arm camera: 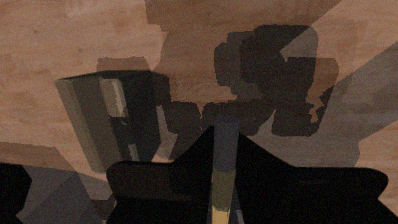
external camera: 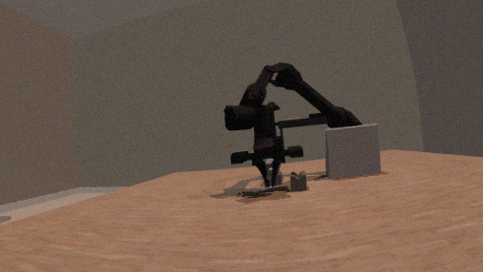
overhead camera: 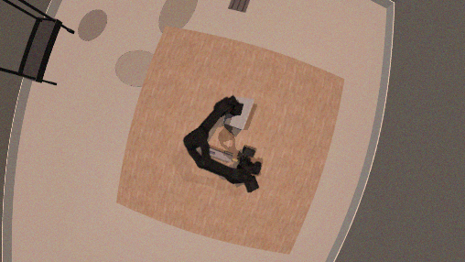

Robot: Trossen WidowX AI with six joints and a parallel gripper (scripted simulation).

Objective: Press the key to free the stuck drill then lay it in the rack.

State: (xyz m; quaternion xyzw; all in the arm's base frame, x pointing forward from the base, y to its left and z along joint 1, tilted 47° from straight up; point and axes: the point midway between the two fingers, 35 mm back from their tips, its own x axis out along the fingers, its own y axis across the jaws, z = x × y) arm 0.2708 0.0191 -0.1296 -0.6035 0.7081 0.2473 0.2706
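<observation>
My gripper tip is now 40 mm to the left of the drill and 40 mm below it. From my gripper tip the other things lie so: grey rack (70 mm behind, 20 mm to the left, 10 mm above).
</observation>
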